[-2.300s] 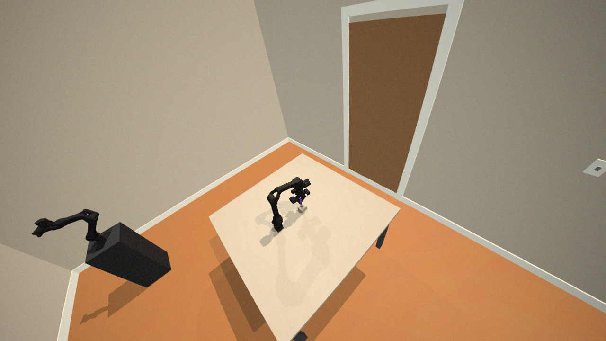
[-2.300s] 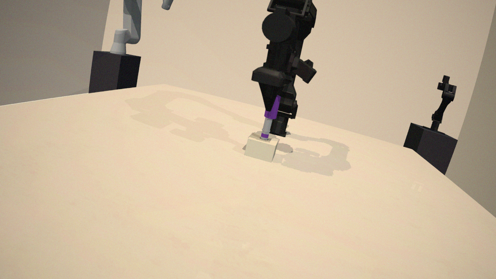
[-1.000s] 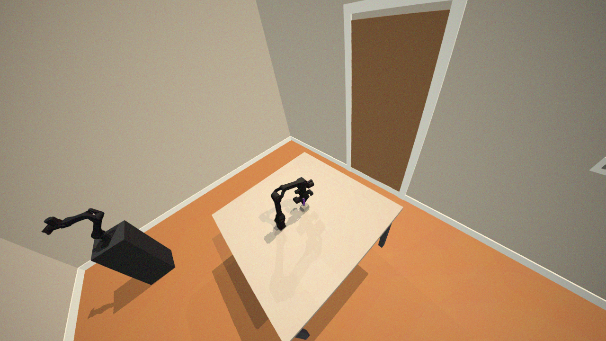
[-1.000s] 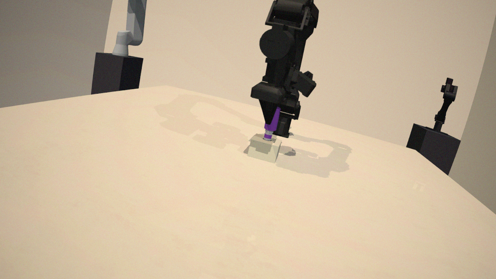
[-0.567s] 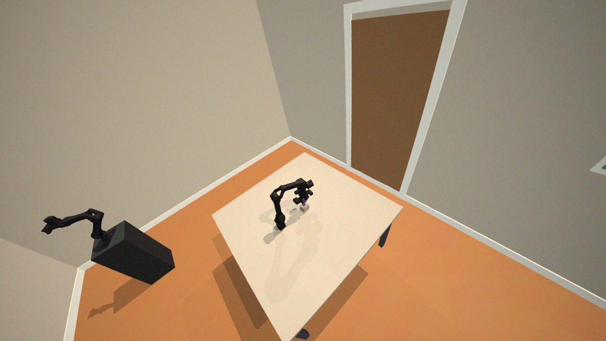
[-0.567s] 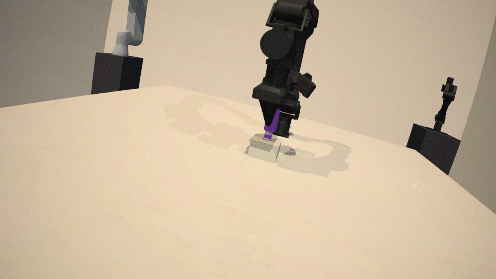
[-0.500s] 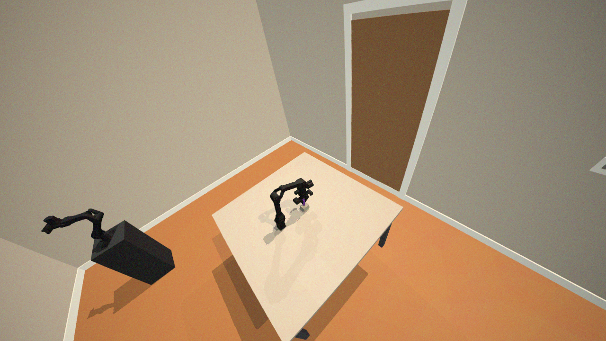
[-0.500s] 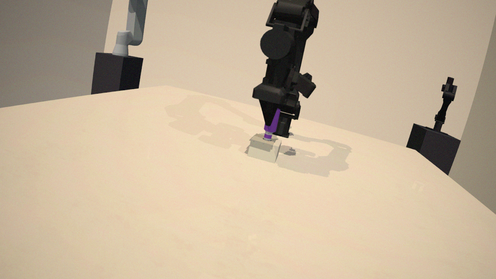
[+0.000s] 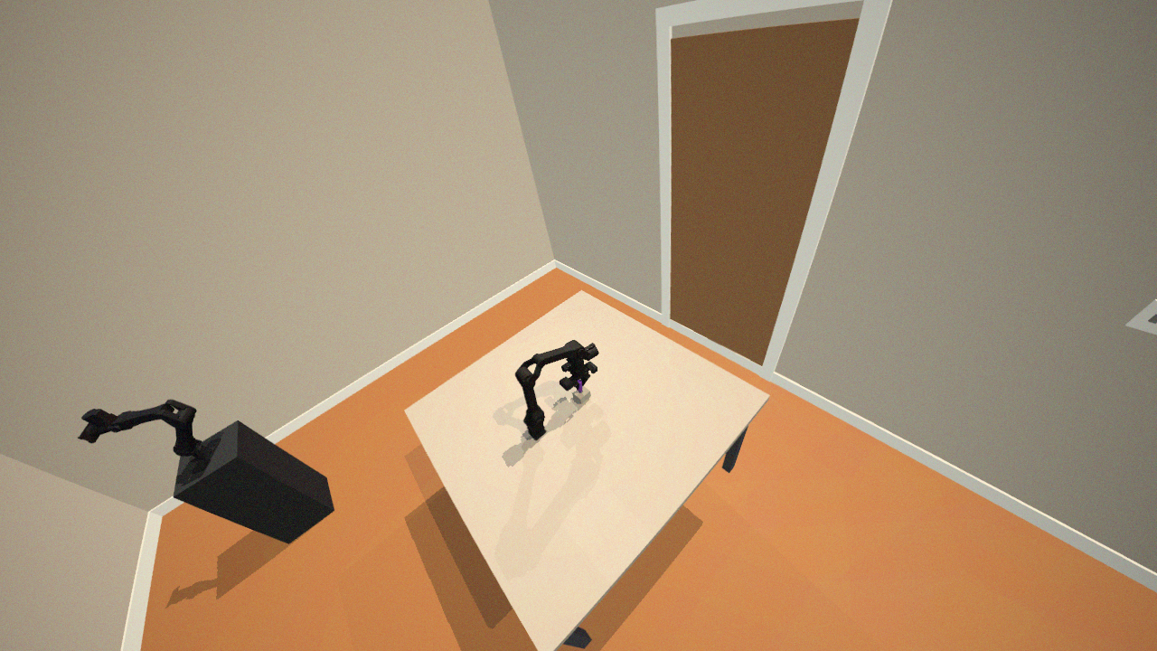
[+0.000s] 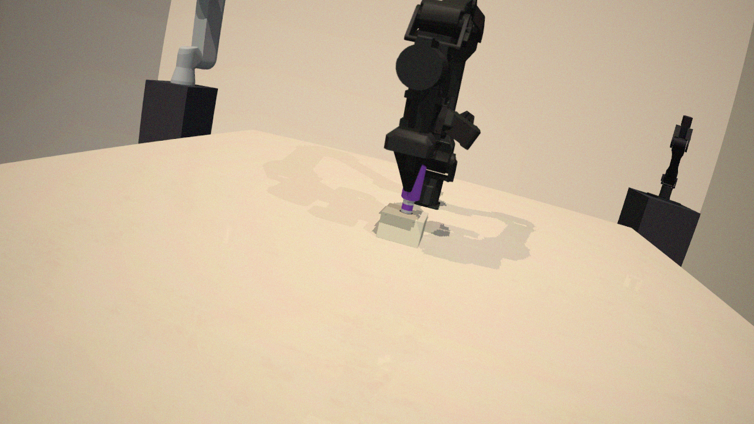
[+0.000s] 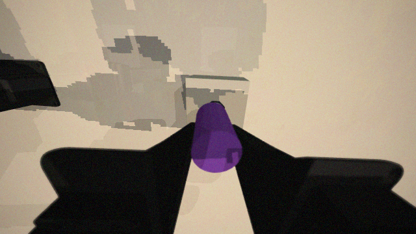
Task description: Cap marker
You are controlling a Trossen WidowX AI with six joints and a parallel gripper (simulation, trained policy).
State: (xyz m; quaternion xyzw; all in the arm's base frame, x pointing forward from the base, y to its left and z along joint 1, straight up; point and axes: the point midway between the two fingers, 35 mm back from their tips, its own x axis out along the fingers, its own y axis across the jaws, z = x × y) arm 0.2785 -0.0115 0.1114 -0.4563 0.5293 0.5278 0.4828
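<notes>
Right now my gripper tip is 6 cm above the pale holder block. Round my gripper tip: purple cap: 1 cm above.
</notes>
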